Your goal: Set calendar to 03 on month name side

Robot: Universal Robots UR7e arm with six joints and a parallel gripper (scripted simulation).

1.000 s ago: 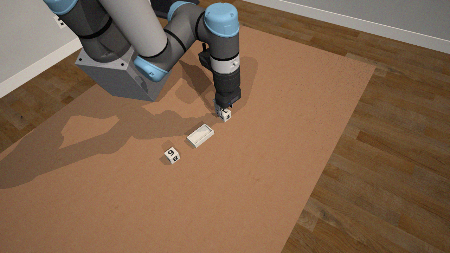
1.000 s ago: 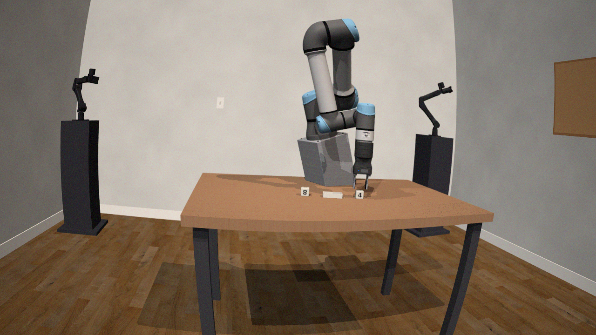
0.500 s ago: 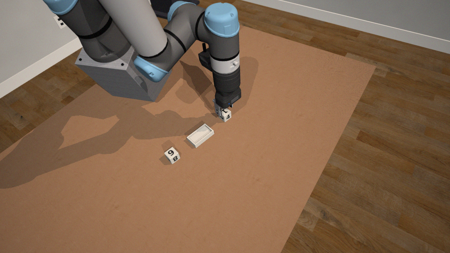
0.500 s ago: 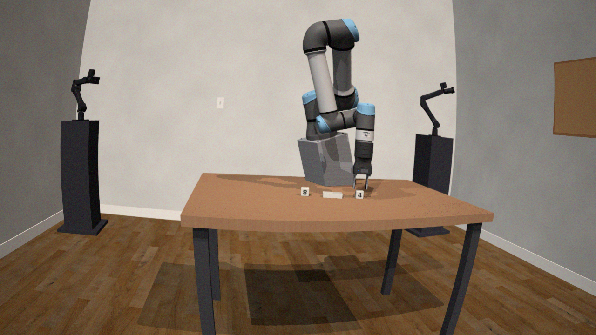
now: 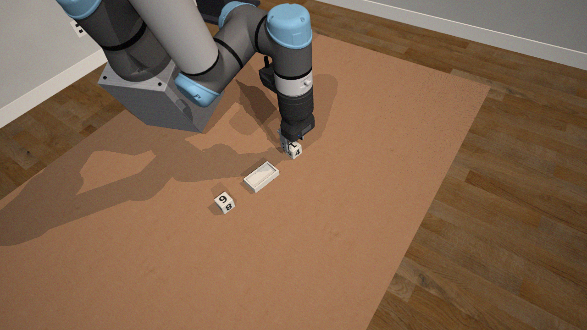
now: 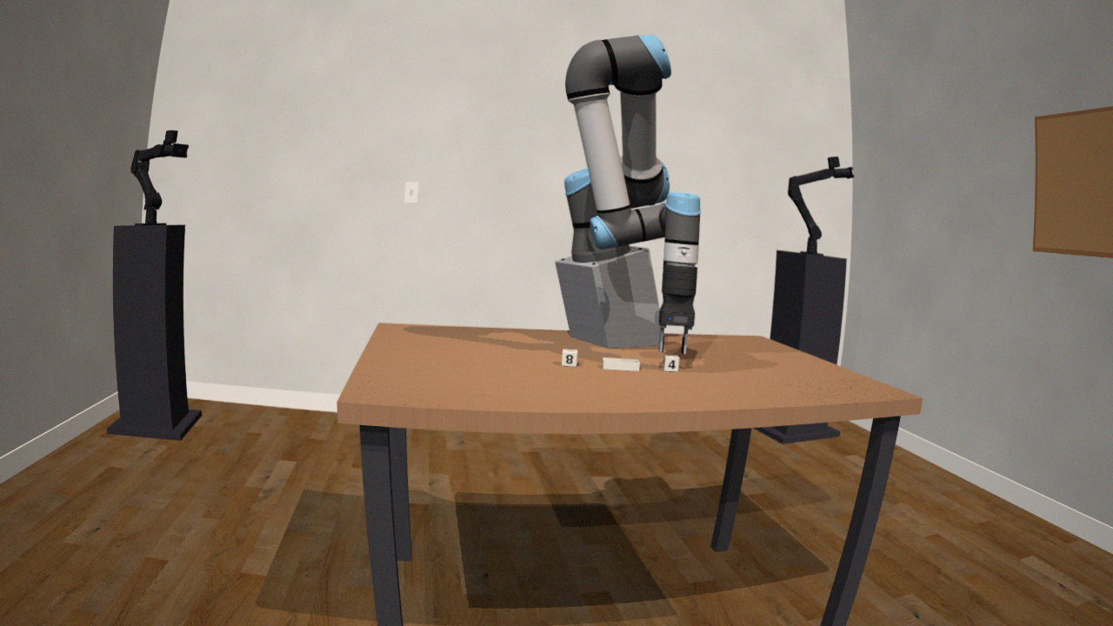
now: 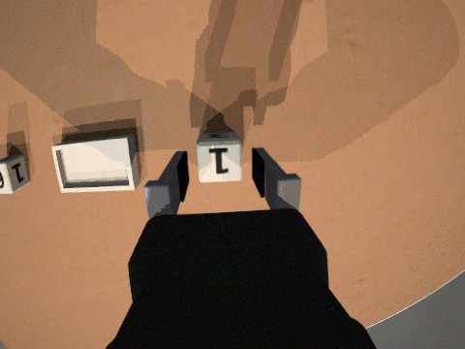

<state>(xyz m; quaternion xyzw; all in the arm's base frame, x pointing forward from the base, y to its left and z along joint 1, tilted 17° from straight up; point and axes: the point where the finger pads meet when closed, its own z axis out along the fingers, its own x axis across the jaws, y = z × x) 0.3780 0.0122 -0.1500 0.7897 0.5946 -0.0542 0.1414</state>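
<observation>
Now: the white tray 11 cm to the right of my hand, 5 cm below it and 3 cm behind it.
</observation>
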